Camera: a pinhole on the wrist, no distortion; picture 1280 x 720 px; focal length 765.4 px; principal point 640.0 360.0 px. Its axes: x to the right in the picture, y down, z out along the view. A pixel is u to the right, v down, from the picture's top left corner.
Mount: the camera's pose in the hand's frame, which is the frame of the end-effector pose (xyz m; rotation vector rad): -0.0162 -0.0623 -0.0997 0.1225 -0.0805 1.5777
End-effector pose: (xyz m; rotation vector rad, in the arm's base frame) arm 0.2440 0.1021 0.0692 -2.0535 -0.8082 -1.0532
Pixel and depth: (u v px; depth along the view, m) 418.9 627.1 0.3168
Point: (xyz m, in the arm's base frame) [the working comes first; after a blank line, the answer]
In the camera's frame: -0.0915 0.1106 0.3168

0.1260 0.3513 -0.0650
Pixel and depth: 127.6 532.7 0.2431
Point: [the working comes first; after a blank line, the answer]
In the camera's frame: -0.1627 0.0549 0.2431

0.0698 0.3315 0.0353
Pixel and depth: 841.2 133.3 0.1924
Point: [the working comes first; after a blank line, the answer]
In the camera's frame: 0.0506 -0.0570 0.1924

0.2791 0.2086 0.0762
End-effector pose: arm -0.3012 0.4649 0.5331 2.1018 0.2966 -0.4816
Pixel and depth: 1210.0 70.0 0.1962
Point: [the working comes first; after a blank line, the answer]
In the camera's frame: 0.1461 -0.0743 0.1962

-0.2478 0.3411 0.4936
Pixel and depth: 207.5 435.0 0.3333
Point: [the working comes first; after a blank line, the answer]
In the camera's frame: -0.1883 0.0327 0.3333

-0.4953 0.4475 0.2300
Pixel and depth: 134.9 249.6 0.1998
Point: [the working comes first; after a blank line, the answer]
In the camera's frame: -0.1319 -0.0288 0.1998

-0.3870 0.5156 0.3218
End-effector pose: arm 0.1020 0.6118 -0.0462 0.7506 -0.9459 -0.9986
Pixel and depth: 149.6 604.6 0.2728
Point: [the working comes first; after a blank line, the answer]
In the camera's frame: -0.1748 0.0872 0.2728

-0.1515 0.5852 -0.2473
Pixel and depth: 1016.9 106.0 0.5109
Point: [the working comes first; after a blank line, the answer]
In the camera's frame: 0.2516 -0.1695 0.5109

-0.2112 0.4625 0.2872
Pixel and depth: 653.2 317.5 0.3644
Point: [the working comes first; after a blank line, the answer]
In the camera's frame: 0.0063 -0.0202 0.3644

-0.1683 0.5362 -0.0237
